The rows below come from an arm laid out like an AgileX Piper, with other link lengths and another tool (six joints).
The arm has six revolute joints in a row. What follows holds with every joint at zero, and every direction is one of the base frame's.
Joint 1 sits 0.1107 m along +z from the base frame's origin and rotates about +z.
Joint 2 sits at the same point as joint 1 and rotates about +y.
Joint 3 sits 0.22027 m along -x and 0.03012 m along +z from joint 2 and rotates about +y.
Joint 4 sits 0.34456 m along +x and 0.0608 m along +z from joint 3 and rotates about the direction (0.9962, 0, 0.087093).
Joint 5 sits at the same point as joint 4 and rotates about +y.
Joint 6 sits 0.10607 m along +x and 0.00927 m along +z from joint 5 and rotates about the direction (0.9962, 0, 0.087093).
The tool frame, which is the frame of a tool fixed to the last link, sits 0.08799 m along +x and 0.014 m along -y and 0.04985 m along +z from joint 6; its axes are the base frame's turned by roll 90.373, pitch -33.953 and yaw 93.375 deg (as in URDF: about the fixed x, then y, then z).
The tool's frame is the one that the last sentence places.
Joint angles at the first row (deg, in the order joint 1, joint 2, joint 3, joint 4, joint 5, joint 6):
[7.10, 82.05, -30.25, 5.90, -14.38, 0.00]
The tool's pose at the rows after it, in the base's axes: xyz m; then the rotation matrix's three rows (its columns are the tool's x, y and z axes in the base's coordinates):
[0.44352, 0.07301, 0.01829], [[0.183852, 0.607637, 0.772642], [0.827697, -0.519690, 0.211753], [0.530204, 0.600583, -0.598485]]
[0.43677, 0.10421, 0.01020], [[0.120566, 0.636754, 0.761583], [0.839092, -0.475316, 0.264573], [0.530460, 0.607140, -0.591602]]
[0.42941, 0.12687, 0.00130], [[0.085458, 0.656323, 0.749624], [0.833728, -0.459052, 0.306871], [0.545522, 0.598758, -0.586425]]
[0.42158, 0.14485, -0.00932], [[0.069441, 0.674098, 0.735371], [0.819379, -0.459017, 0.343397], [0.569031, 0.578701, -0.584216]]
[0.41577, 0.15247, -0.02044], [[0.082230, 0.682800, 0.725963], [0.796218, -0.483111, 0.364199], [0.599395, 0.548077, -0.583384]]
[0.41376, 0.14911, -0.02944], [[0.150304, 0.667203, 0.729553], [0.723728, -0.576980, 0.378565], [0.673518, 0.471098, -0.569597]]
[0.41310, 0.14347, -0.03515], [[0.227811, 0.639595, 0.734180], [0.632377, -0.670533, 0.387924], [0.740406, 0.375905, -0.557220]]
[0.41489, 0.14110, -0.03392], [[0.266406, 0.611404, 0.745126], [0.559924, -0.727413, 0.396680], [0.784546, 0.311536, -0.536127]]
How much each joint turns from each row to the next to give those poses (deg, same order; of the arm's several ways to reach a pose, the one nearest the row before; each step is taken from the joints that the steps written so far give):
[5.33, 2.52, 0.00, 0.00, -3.15, 0.00]
[4.18, 2.18, 0.00, 0.00, -2.70, 0.00]
[3.27, 2.11, 0.00, 0.00, -2.40, 1.37]
[2.81, 2.30, -0.06, 0.00, -2.24, 2.30]
[1.55, 2.17, 0.00, 0.00, -2.00, 3.09]
[0.40, 1.72, 0.00, 0.00, -2.07, 7.39]
[0.00, 0.63, 0.00, 0.06, -0.74, 7.85]
[0.00, 0.00, -0.23, 0.00, -0.69, 5.27]

